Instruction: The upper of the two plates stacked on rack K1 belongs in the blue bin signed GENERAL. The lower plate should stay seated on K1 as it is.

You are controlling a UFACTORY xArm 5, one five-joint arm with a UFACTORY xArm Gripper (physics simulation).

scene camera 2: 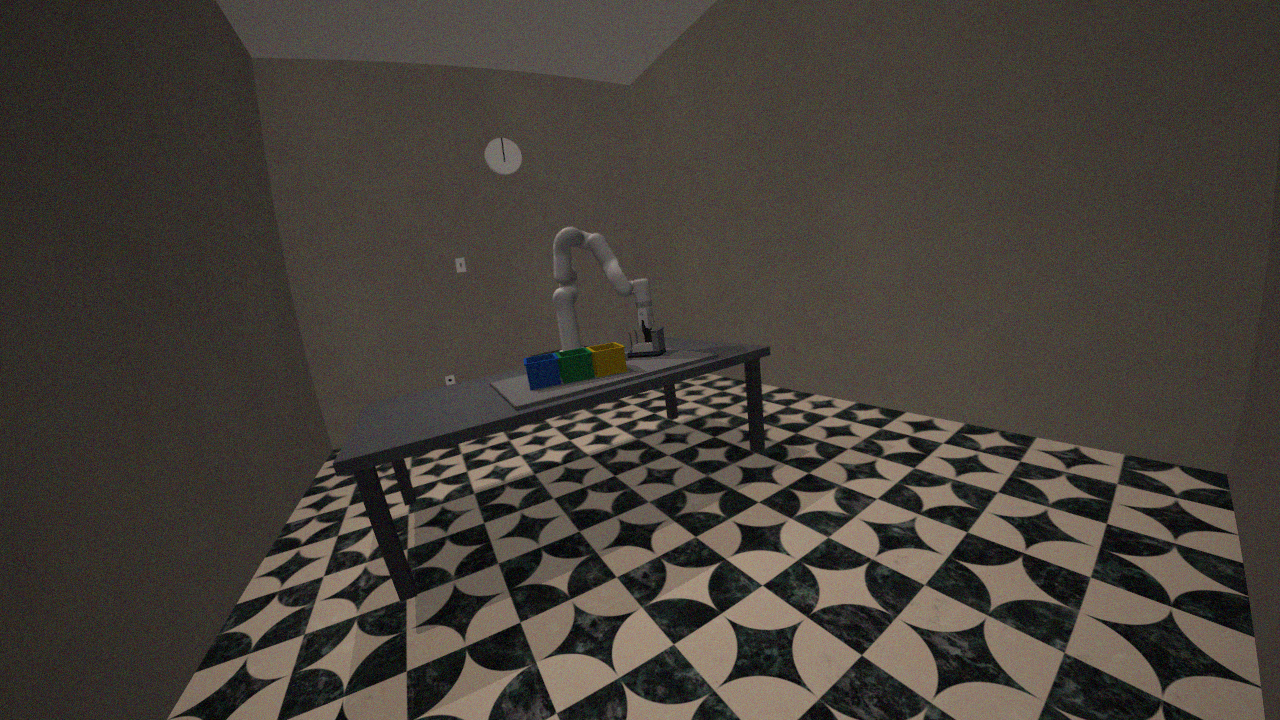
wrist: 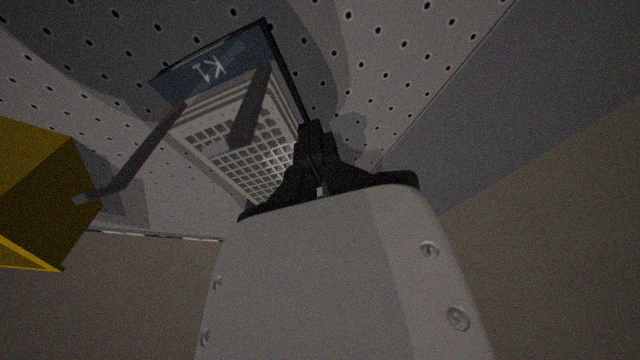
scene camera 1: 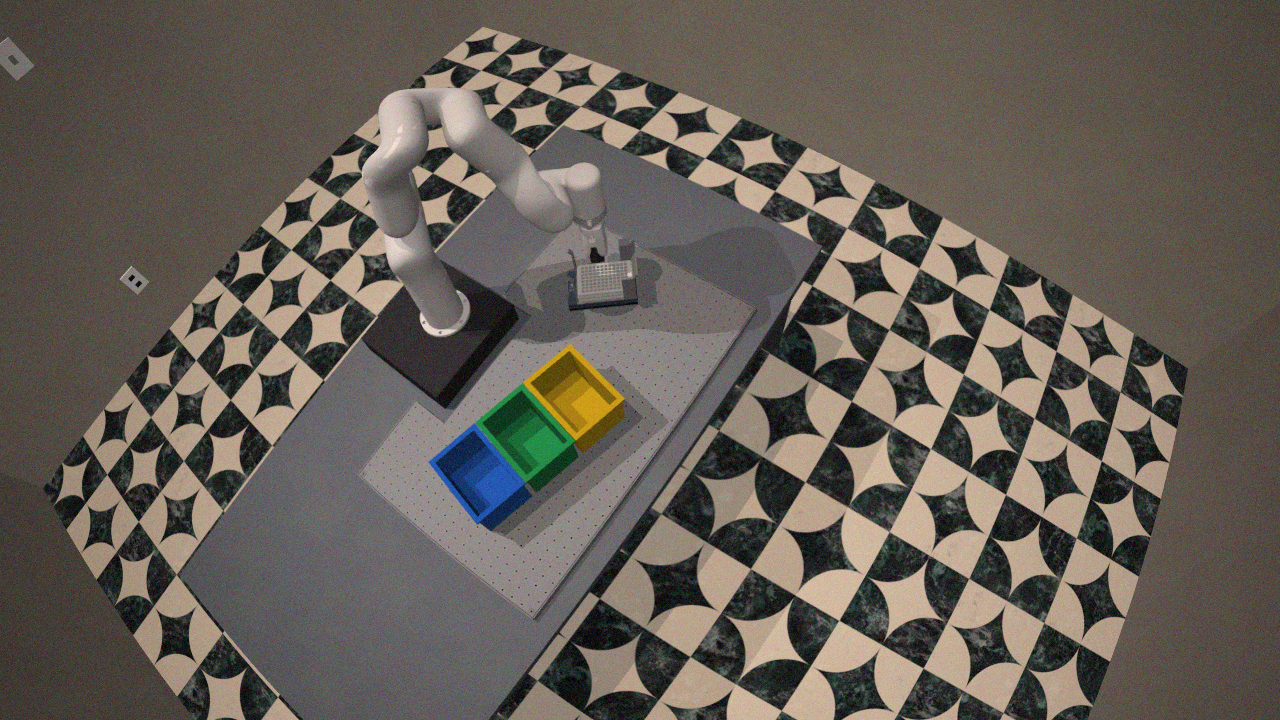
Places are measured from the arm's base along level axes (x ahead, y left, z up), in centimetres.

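Pixels of known places: gripper, fingertip midpoint: (scene camera 2: 648, 343) (wrist: 315, 135) (scene camera 1: 597, 259); arm's base, origin of the base link: (scene camera 1: 445, 313).
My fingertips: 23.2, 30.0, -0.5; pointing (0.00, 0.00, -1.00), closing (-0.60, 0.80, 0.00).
Observation:
For each thing: its top centre in the pictures, then the offset to it from my fingertips, as dx, dy, dz. "spot": a spot on its surface instead.
- Rack K1, middle of its top: (wrist: 244, 239) (scene camera 1: 598, 260) (scene camera 2: 644, 329) +3.9, -4.1, +7.4
- pale gridded upper plate, middle of its top: (wrist: 263, 169) (scene camera 1: 604, 277) (scene camera 2: 647, 343) +4.4, -3.7, +0.6
- blue bin, surface spot: (scene camera 1: 483, 488) spot: +8.3, -57.9, -4.0
- green bin, middle of its top: (scene camera 1: 523, 431) (scene camera 2: 572, 352) +12.2, -44.4, +5.4
Rack K1 (scene camera 1: 605, 306) (scene camera 2: 646, 354) (wrist: 182, 82) stands on the perforated board, its K1 label facing the bins. The pale gridded upper plate (scene camera 1: 603, 279) (wrist: 262, 167) lies in it; stacked edges show below its top at the label end in the wrist view. The lower plate is mostly hidden, and the exact seating is hard to tell. My gripper (scene camera 1: 596, 255) (scene camera 2: 645, 329) (wrist: 315, 135) is shut and empty, its black fingertips together by the plate edge away from the label; contact cannot be told. The blue bin (scene camera 1: 483, 488) (scene camera 2: 543, 372) looks empty; its sign is not readable.
The green bin (scene camera 1: 550, 467) (scene camera 2: 575, 366) and yellow bin (scene camera 1: 601, 424) (scene camera 2: 610, 360) (wrist: 50, 200) adjoin the blue one in a row. Slanted guide arms (wrist: 150, 145) (wrist: 250, 107) rise beside the plates. The arm's dark base (scene camera 1: 425, 367) stands left of the rack.

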